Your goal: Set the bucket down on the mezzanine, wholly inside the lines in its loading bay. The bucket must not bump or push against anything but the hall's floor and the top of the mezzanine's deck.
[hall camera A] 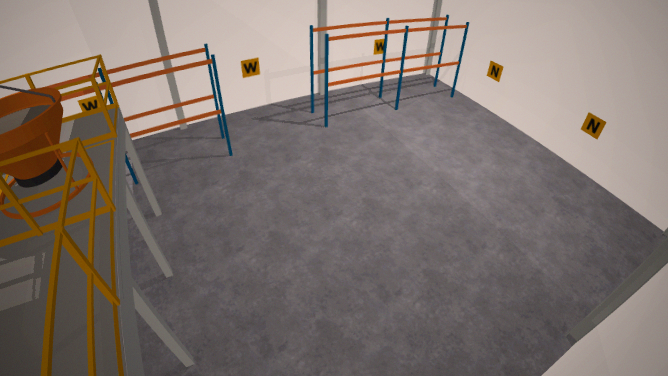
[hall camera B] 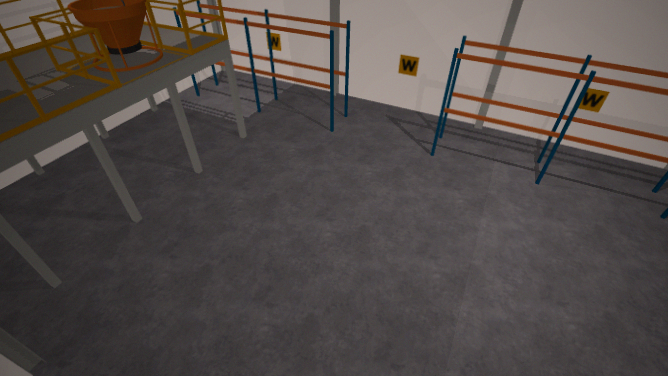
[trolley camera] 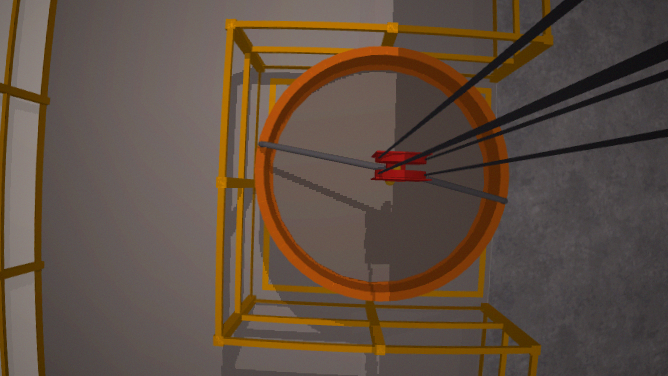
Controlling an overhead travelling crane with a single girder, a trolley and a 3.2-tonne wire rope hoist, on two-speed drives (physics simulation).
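Observation:
The orange bucket (hall camera A: pixel 47 117) (hall camera B: pixel 125 32) (trolley camera: pixel 264 185) hangs upright, low over the loading bay; whether its base ring touches the deck I cannot tell. My red hook block (trolley camera: pixel 400 175) holds the bucket's grey bail, and its ropes look straight. In the trolley view the rim covers parts of the yellow bay lines (trolley camera: pixel 450 294) on the left, top and right. Line corners show around it. The base ring is hidden there, so its place against the lines cannot be read. The mezzanine deck (hall camera A: pixel 20 320) (hall camera B: pixel 145 83) (trolley camera: pixel 125 200) is grey.
Yellow guard rails (trolley camera: pixel 224 125) (hall camera A: pixel 55 280) stand on three sides of the bay, close to the rim on the left in the trolley view. The deck's open edge is on the right there. Blue and orange racks (hall camera A: pixel 326 80) (hall camera B: pixel 332 80) stand along the W wall.

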